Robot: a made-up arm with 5 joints.
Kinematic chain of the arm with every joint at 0, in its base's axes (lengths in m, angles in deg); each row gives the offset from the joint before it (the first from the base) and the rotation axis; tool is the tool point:
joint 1: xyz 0 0 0.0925 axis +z
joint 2: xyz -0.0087 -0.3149 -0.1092 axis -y
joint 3: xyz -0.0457 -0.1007 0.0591 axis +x
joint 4: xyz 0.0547 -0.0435 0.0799 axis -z
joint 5: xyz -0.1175 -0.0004 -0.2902 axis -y
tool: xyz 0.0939 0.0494 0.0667
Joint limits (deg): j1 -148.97..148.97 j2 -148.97..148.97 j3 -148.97..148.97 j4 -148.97..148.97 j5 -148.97..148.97
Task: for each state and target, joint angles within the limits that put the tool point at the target. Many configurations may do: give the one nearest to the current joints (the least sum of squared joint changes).
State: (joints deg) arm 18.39 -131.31 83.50 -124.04 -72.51
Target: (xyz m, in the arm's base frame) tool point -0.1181 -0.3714 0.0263
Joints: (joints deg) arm 21.33 -101.33 40.77 -133.06 -86.71
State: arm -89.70 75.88 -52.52 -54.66 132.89
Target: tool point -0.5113 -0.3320 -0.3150
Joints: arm -49.02 128.06 -92.79 -45.72 137.92
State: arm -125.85 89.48 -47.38 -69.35 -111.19
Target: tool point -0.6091 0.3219 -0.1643
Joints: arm -126.22 67.54 -32.57 -55.45 -122.57
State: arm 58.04 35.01 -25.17 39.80 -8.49
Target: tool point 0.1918 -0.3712 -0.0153
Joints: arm 17.79 68.04 -3.94 56.20 8.60
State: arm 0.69 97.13 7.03 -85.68 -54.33
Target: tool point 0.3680 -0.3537 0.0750
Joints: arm 23.45 124.21 2.63 -90.54 -71.28
